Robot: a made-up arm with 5 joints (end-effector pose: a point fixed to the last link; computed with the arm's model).
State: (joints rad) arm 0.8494 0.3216 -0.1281 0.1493 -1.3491
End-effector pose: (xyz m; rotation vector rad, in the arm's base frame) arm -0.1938 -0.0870 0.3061 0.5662 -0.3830 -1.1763
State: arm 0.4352 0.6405 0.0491 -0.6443 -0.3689
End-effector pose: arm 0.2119 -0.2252 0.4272 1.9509 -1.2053 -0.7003
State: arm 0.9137 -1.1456 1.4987 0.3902 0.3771
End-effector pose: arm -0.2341 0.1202 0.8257 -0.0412 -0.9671 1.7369
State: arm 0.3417 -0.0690 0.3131 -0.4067 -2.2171
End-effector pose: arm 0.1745 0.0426 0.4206 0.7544 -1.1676 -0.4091
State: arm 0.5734 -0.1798 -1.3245 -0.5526 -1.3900
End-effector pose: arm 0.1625 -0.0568 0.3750 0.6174 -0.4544 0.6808
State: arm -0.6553 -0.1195 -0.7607 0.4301 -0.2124
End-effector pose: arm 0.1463 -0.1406 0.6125 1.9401 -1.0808 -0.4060
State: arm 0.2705 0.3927 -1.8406 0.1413 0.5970
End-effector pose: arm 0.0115 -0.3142 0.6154 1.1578 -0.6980 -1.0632
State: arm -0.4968 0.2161 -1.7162 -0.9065 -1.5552
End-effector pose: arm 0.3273 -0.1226 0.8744 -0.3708 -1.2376 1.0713
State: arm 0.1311 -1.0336 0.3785 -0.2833 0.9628
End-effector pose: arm -0.0809 0.2288 0.5550 -1.7191 -1.6969 0.9000
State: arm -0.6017 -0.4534 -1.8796 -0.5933 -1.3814
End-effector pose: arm 0.2308 0.0362 0.9173 -0.4049 -1.2969 1.4262
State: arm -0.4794 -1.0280 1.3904 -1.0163 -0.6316
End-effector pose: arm 0.0683 0.2660 0.8817 -2.7609 -0.3259 0.0440
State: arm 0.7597 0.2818 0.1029 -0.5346 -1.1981
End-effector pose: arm 0.0830 -0.0923 0.2869 1.2160 -0.8941 -0.8232
